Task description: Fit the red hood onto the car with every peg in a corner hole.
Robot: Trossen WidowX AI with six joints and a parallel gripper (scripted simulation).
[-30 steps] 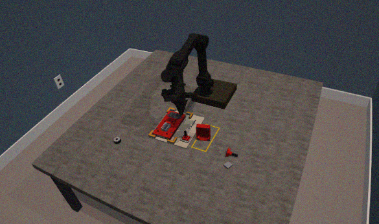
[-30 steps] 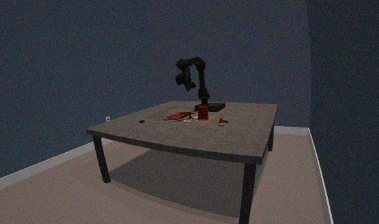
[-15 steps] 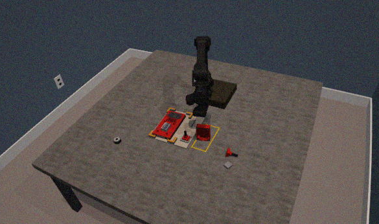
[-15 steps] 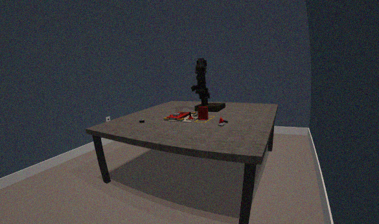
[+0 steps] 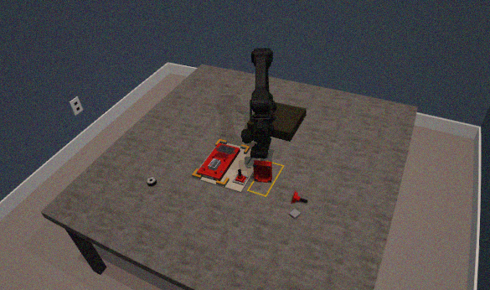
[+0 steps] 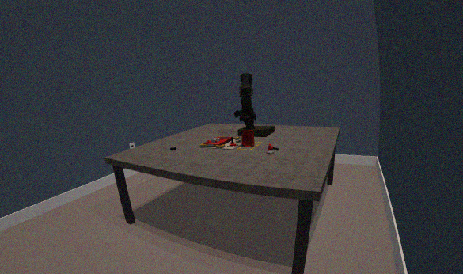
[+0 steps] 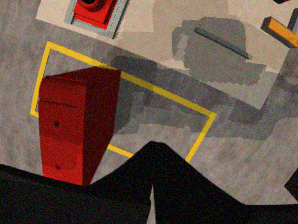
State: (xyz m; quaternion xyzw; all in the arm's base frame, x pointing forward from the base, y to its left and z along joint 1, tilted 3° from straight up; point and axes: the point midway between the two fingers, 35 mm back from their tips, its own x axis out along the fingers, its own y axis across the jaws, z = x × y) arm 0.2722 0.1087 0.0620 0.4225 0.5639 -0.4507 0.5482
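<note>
The red hood is 40 mm ahead of my gripper tip, 20 mm to the left of it and 40 mm below it. From my gripper tip the other things lie so: grey ring 240 mm ahead, 410 mm to the right, 80 mm below.
</note>
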